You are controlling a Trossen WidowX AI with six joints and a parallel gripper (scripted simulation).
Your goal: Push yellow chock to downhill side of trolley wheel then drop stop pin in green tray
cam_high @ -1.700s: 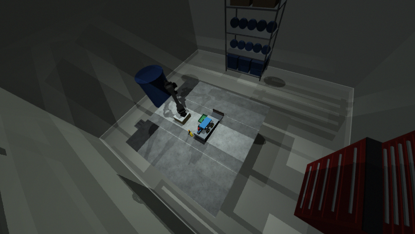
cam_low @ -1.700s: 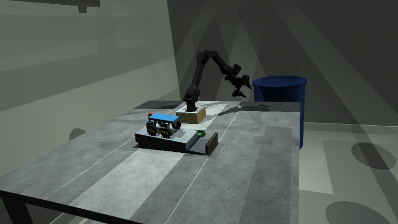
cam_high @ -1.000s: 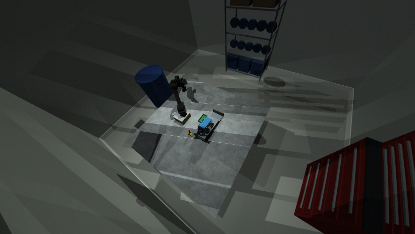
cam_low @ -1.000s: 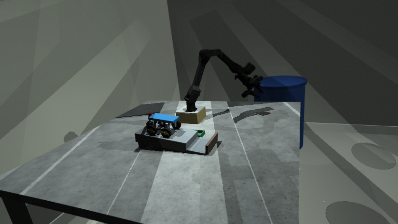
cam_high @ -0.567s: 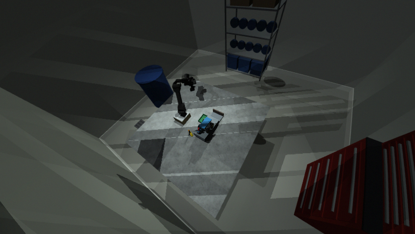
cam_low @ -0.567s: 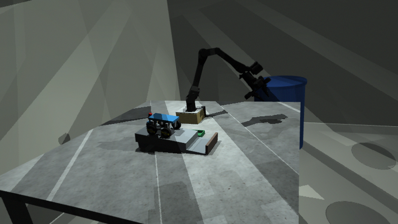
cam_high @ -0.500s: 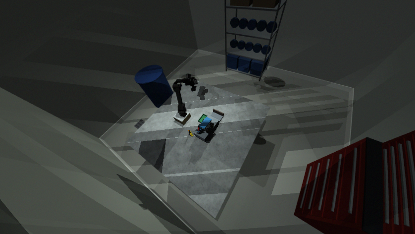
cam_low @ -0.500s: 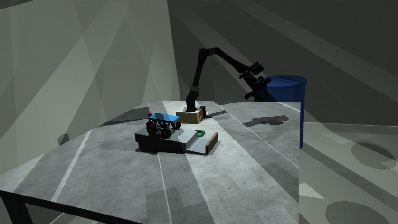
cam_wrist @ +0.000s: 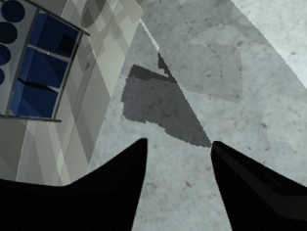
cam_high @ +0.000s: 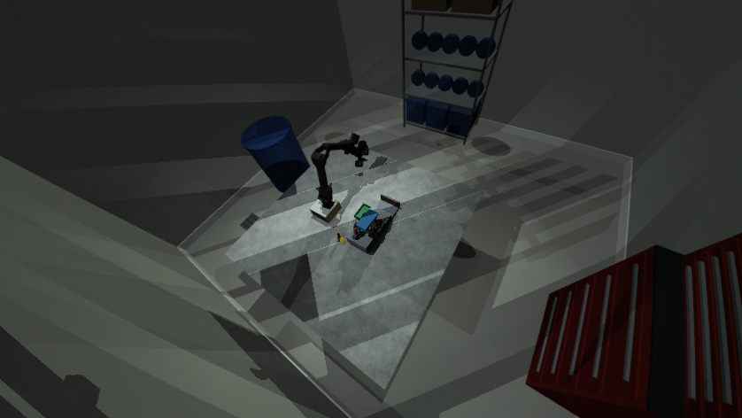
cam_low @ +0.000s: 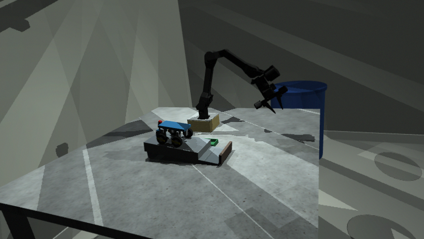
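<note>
The red-headed stop pin is 20 cm ahead of my gripper tip, 59 cm to the right of it and 1 cm below it. Round my gripper tip: brown stop board (27 cm ahead, 24 cm to the right, 10 cm below); then trolley (23 cm ahead, 50 cm to the right, 2 cm below); then green tray (13 cm ahead, 38 cm to the right, 14 cm below).
</note>
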